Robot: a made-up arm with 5 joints. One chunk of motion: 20 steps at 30 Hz.
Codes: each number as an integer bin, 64 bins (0 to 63) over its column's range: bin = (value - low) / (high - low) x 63, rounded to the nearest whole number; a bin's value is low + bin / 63 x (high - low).
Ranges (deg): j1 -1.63..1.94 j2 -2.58..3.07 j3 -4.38..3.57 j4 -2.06..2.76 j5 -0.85..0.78
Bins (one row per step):
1: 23 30 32 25 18
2: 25 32 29 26 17
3: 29 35 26 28 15
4: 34 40 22 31 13
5: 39 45 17 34 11
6: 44 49 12 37 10
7: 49 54 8 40 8
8: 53 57 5 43 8
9: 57 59 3 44 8
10: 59 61 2 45 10
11: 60 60 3 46 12
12: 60 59 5 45 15
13: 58 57 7 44 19
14: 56 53 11 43 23
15: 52 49 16 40 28
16: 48 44 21 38 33
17: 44 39 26 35 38
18: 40 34 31 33 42
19: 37 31 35 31 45
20: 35 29 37 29 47
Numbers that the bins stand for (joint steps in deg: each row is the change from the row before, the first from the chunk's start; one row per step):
1: -0.327 0.110 -0.342 -0.147 -0.384
2: -0.213 0.290 -0.720 -0.071 -0.410
3: 0.013 0.559 -1.099 0.082 -0.462
4: 0.297 1.007 -1.604 0.312 -0.514
5: 0.580 1.456 -2.235 0.541 -0.565
6: 0.863 1.814 -2.866 0.771 -0.591
7: 1.147 2.263 -3.370 1.000 -0.643
8: 1.373 2.532 -3.749 1.230 -0.643
9: 1.600 2.711 -4.001 1.306 -0.643
10: 1.713 2.891 -4.128 1.383 -0.591
11: 1.770 2.801 -4.001 1.459 -0.540
12: 1.770 2.711 -3.749 1.383 -0.462
13: 1.657 2.532 -3.497 1.306 -0.358
14: 1.543 2.173 -2.992 1.230 -0.255
15: 1.317 1.814 -2.361 1.000 -0.126
16: 1.090 1.366 -1.730 0.847 0.004
17: 0.863 0.918 -1.099 0.618 0.133
18: 0.637 0.469 -0.468 0.465 0.237
19: 0.467 0.200 0.037 0.312 0.314
20: 0.353 0.021 0.289 0.159 0.366

